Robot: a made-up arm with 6 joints.
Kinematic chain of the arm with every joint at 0, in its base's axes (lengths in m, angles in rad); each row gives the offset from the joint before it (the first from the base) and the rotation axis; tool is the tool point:
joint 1: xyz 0 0 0.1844 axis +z
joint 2: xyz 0 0 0 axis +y
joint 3: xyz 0 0 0.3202 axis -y
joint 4: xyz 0 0 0 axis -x
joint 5: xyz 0.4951 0 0 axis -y
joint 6: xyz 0 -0.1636 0 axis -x
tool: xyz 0 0 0
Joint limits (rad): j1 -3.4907..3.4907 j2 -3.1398..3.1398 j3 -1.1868..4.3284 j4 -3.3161..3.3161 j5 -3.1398..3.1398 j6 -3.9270..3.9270
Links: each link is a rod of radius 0.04 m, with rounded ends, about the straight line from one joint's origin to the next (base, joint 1, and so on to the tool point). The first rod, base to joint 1, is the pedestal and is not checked.
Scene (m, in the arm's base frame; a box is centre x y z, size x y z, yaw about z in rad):
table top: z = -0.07
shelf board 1: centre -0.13 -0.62 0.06 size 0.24 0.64 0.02 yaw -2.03
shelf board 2: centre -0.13 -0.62 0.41 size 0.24 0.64 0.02 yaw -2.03
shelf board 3: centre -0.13 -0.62 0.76 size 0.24 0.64 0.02 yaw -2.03
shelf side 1: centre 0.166 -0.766 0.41 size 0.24 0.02 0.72 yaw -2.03
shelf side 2: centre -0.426 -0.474 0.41 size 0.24 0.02 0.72 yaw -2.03
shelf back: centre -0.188 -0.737 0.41 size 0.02 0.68 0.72 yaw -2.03
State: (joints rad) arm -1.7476 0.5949 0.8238 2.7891 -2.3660 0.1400
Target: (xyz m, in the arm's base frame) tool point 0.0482 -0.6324 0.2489
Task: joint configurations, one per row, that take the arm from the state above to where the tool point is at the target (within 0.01 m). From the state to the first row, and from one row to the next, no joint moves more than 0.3 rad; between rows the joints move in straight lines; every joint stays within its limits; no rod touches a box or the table.
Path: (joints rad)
1: -1.5480 0.3464 0.6732 2.9208 -2.5587 0.2953
2: -1.3485 0.0978 0.5227 3.0526 -2.7515 0.4506
3: -1.1489 -0.1507 0.3721 3.1844 -2.9442 0.6058
4: -0.9493 -0.3993 0.2215 3.3161 -3.1370 0.7611
5: -1.1776 -0.2414 -0.0006 3.2794 -2.8800 0.5541
6: -1.4059 -0.0835 -0.2227 3.2426 -2.6230 0.3470
7: -1.6342 0.0744 -0.4449 3.2059 -2.3660 0.1400
8: -1.6942 0.3069 -0.1889 3.1222 -2.3660 0.1400
9: -1.7542 0.5393 0.0670 3.0385 -2.3660 0.1400

